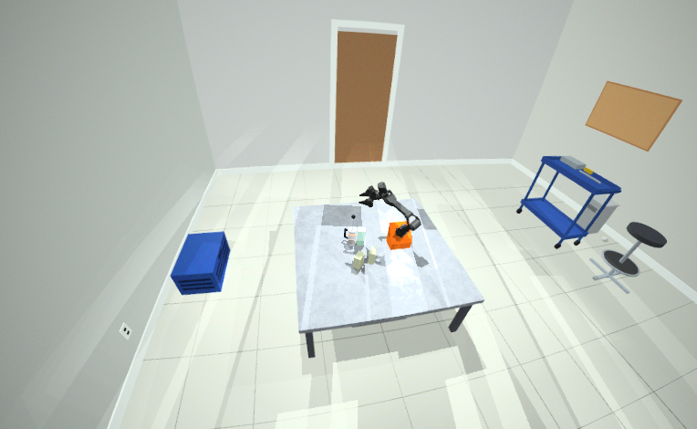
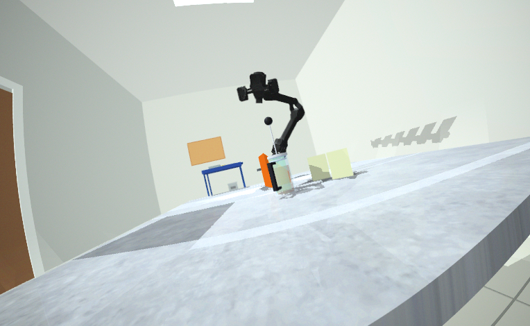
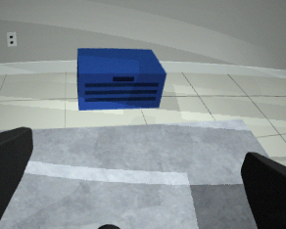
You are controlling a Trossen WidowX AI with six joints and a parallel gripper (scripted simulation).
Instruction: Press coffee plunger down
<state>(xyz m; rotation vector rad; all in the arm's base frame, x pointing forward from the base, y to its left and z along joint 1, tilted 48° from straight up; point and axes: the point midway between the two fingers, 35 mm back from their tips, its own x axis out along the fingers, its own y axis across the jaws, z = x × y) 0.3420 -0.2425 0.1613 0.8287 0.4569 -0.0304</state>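
My gripper tip is 40 mm short of the glass coffee press, 10 mm to the left of it and 300 mm above it. The rest, counted from my gripper tip: pale green bottle (40 mm behind, 10 mm to the left, 360 mm below).
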